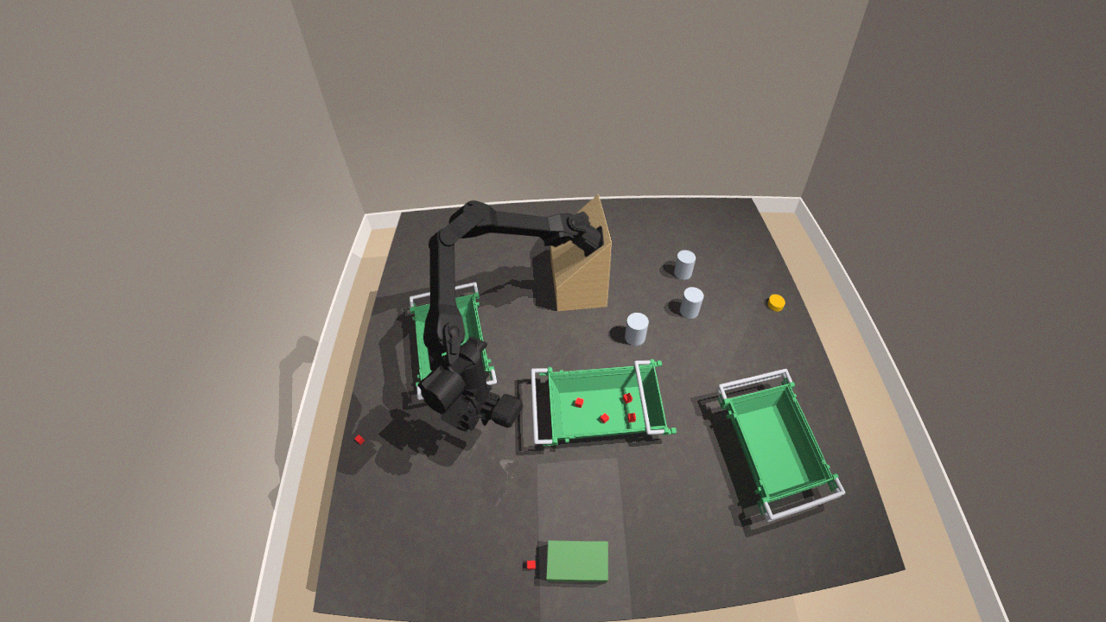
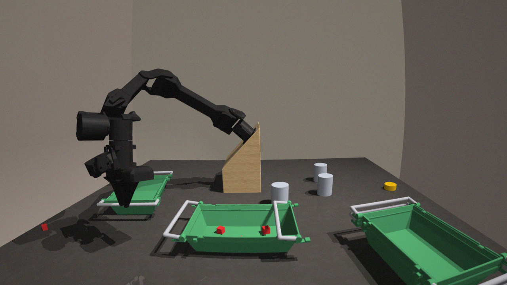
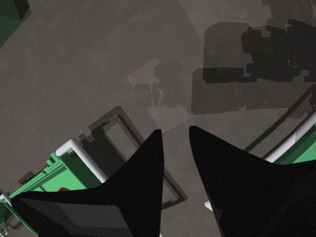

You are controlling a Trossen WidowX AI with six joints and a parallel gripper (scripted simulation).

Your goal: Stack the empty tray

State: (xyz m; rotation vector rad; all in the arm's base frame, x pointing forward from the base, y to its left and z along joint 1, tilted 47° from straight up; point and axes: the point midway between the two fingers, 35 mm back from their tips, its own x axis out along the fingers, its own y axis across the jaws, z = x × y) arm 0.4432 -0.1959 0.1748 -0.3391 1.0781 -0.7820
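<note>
Right now the tray is 270 mm behind my gripper tip, 110 mm to the right of it and 60 mm below it. The rest, counted from my gripper tip: flat green slab: 280 mm ahead, 200 mm to the left, 90 mm below; then yellow disc: 390 mm behind, 810 mm to the left, 100 mm below.
</note>
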